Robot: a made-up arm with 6 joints. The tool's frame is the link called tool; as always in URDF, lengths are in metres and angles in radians. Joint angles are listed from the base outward.
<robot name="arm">
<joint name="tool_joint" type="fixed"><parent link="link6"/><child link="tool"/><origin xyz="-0.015 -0.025 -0.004" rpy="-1.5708 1.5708 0"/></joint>
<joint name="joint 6" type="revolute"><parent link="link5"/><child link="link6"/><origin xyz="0.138 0.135 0.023" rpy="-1.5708 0 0"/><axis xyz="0 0 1"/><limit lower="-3.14" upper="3.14"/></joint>
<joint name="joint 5" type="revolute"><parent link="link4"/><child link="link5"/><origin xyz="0.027 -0.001 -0.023" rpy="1.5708 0 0"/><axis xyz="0 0 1"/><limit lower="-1.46" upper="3.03"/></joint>
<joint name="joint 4" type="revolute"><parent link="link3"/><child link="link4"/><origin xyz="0.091 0.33 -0.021" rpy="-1.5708 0 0"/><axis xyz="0 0 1"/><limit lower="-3.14" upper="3.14"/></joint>
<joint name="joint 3" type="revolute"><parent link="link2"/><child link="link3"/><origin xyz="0.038 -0.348 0.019" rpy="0 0 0"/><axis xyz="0 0 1"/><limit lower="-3.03" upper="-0.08"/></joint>
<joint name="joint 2" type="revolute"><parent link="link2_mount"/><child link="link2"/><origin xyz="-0.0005 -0.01 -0.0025" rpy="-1.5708 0 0"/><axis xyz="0 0 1"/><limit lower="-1.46" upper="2.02"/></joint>
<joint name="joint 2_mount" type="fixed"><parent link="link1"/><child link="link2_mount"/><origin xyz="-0.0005 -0.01 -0.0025" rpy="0 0 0"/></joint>
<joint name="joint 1" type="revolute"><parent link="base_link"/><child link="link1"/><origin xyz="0.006 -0.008 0.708" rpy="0 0 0"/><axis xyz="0 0 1"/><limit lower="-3.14" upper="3.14"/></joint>
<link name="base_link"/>
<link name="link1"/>
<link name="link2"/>
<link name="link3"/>
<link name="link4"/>
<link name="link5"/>
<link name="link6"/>
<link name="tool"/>
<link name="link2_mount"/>
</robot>
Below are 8 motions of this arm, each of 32 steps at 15 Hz.
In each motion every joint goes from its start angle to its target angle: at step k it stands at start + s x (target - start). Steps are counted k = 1, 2, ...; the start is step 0. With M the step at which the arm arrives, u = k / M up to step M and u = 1 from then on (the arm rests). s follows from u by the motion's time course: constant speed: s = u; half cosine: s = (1 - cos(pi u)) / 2; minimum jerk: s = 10 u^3 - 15 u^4 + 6 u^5.
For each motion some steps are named. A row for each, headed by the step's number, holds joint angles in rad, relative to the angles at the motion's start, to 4 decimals.
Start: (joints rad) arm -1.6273 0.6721 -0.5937 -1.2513 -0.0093 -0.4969
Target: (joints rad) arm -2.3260 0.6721 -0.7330 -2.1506 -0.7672 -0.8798
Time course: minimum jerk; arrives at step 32
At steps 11, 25, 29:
11: -0.1576 0.0000 -0.0314 -0.2028 -0.1709 -0.0864
25: -0.6475 0.0000 -0.1291 -0.8334 -0.7023 -0.3548
29: -0.6937 0.0000 -0.1383 -0.8929 -0.7525 -0.3802

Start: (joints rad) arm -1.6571 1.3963 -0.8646 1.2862 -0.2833 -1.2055
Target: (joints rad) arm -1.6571 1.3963 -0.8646 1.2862 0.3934 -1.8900
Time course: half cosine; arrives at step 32
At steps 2, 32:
2: 0.0000 0.0000 0.0000 0.0000 0.0065 -0.0066
32: 0.0000 0.0000 0.0000 0.0000 0.6767 -0.6845

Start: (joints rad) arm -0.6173 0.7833 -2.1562 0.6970 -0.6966 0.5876
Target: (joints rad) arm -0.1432 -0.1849 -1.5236 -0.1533 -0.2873 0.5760
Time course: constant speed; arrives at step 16
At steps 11, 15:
11: 0.3259 -0.6656 0.4349 -0.5846 0.2814 -0.0080
15: 0.4445 -0.9077 0.5931 -0.7972 0.3837 -0.0109

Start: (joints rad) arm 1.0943 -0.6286 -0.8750 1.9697 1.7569 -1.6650
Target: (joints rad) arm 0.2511 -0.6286 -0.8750 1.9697 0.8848 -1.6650
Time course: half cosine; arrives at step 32
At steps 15, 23, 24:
15: -0.3803 0.0000 0.0000 0.0000 -0.3933 0.0000
23: -0.6891 0.0000 0.0000 0.0000 -0.7127 0.0000
24: -0.7197 0.0000 0.0000 0.0000 -0.7444 0.0000

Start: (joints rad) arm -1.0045 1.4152 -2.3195 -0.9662 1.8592 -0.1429
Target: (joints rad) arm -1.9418 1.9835 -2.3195 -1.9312 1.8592 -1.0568
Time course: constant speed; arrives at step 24
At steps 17, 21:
17: -0.6639 0.4025 0.0000 -0.6835 0.0000 -0.6473
21: -0.8201 0.4973 0.0000 -0.8444 0.0000 -0.7997

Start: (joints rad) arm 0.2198 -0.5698 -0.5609 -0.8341 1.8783 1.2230
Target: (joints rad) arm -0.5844 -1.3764 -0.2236 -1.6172 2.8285 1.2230
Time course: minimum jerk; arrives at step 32
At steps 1, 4, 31, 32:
1: -0.0002 -0.0002 0.0001 -0.0002 0.0003 0.0000
4: -0.0129 -0.0129 0.0054 -0.0126 0.0153 0.0000
31: -0.8040 -0.8064 0.3372 -0.7829 0.9499 0.0000
32: -0.8042 -0.8066 0.3373 -0.7831 0.9502 0.0000

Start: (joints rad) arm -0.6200 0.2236 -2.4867 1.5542 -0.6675 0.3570
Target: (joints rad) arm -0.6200 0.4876 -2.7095 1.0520 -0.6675 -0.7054
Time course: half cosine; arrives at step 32
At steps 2, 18, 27, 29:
2: 0.0000 0.0025 -0.0021 -0.0048 0.0000 -0.0102
18: 0.0000 0.1578 -0.1331 -0.3001 0.0000 -0.6348
27: 0.0000 0.2484 -0.2096 -0.4726 0.0000 -0.9997
29: 0.0000 0.2583 -0.2180 -0.4914 0.0000 -1.0395

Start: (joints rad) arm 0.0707 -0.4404 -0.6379 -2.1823 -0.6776 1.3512
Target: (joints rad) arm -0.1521 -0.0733 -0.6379 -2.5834 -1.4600 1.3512
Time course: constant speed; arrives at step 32
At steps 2, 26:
2: -0.0139 0.0229 0.0000 -0.0251 -0.0489 0.0000
26: -0.1810 0.2983 0.0000 -0.3259 -0.6357 0.0000

